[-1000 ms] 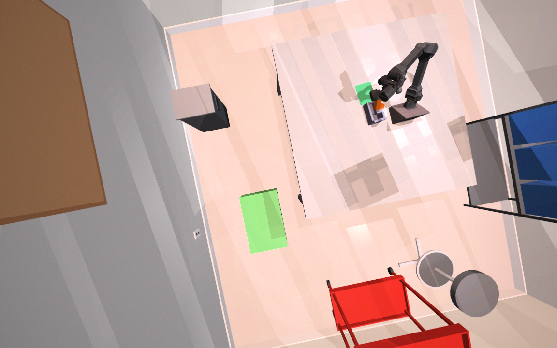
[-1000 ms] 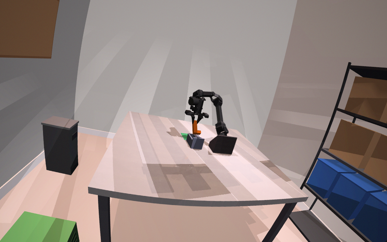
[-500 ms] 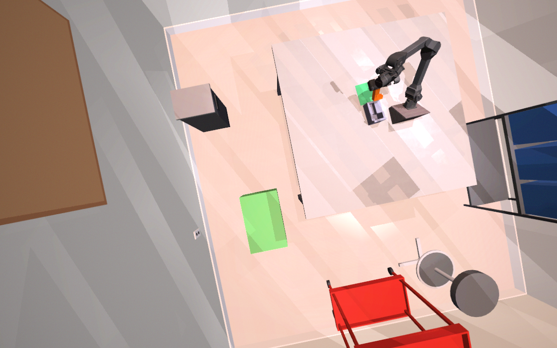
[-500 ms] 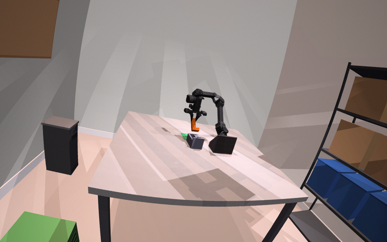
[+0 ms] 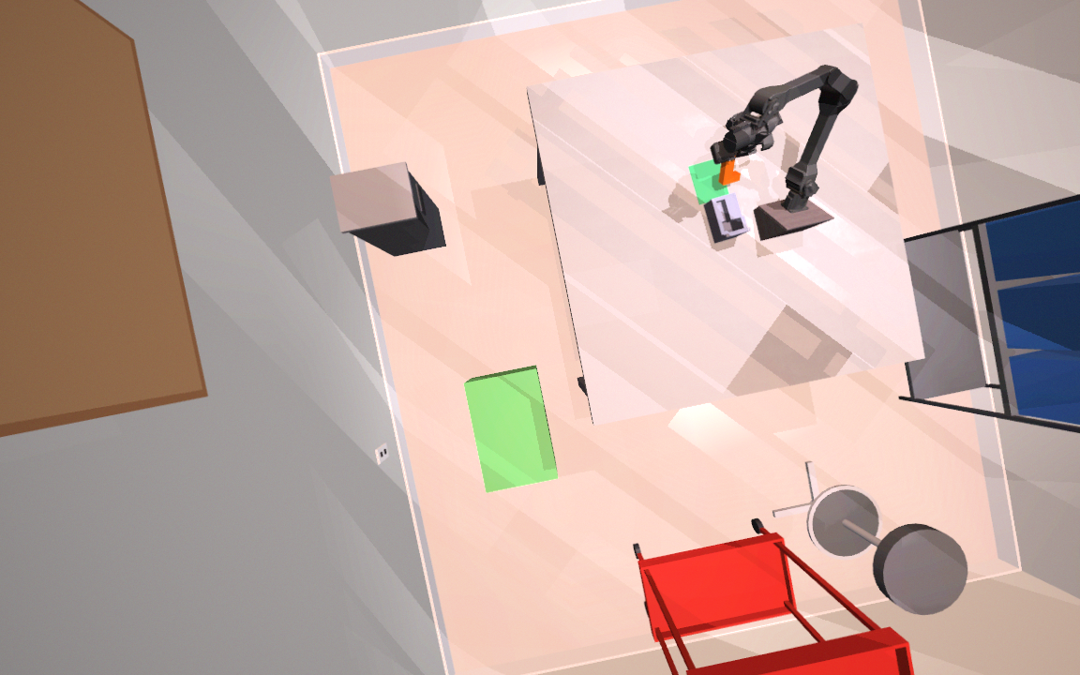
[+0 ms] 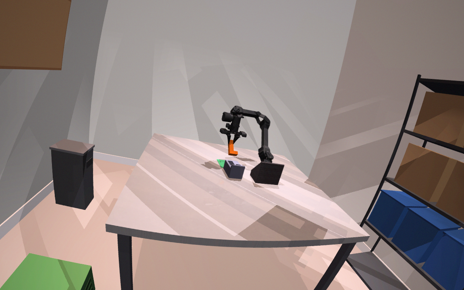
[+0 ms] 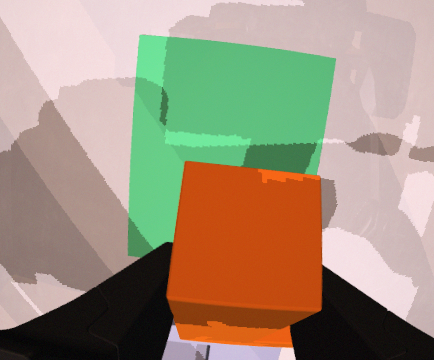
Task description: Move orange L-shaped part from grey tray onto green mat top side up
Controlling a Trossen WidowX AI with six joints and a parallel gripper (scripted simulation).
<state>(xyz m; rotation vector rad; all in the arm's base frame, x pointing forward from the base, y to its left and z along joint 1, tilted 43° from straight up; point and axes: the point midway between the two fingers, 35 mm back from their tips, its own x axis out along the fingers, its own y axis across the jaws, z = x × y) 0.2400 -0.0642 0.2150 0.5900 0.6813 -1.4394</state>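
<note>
My gripper tip is now 16 cm above the green mat and 2 cm to the right of it. Round my gripper tip: orange L-shaped part (3 cm to the left, 3 cm below, 2 cm behind); then tray (17 cm to the left, 16 cm below, 1 cm behind).
</note>
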